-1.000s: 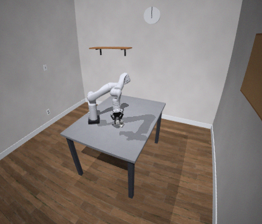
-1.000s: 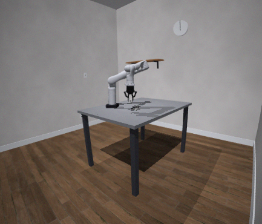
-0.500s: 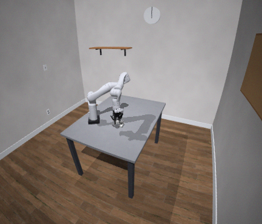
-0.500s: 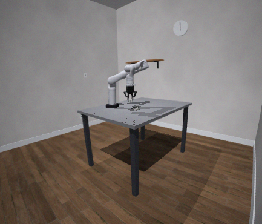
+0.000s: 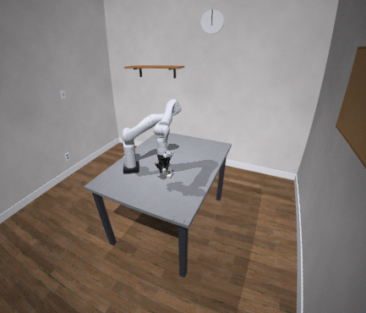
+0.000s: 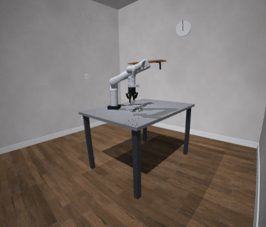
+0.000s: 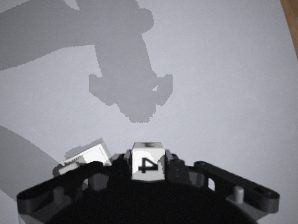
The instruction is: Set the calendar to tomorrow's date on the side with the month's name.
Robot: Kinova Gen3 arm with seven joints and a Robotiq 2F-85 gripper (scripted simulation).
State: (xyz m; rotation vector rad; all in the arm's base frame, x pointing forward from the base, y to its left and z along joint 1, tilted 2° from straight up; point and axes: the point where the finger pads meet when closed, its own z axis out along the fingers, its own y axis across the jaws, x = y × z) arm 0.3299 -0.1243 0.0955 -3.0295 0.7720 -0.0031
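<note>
Now: hand 1 cm above the white digit cube. From my hand the other things lie so: calendar tray: 1 cm ahead, 11 cm to the left, 12 cm below.
</note>
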